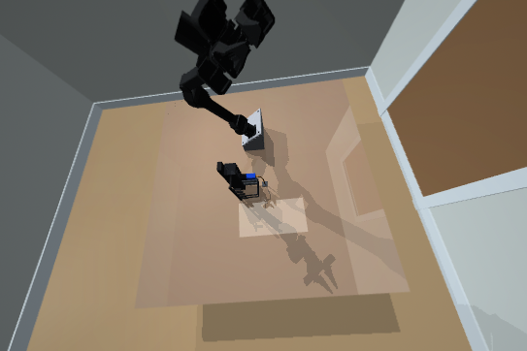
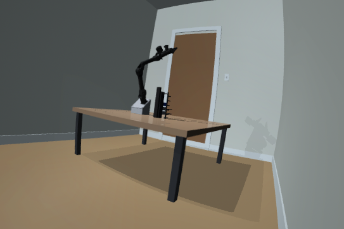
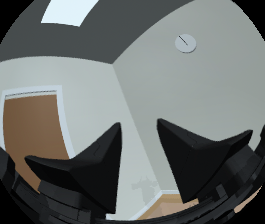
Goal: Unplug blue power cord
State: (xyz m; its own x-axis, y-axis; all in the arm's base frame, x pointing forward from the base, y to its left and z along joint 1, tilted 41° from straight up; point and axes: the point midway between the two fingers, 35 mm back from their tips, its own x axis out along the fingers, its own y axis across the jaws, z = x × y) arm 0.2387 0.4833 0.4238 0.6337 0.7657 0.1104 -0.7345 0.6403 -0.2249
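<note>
Now: gripper tip 64 cm above the blue plug and 12 cm to the left of it. Also, from my gripper tip: black power strip (66 cm below, 19 cm to the right).
</note>
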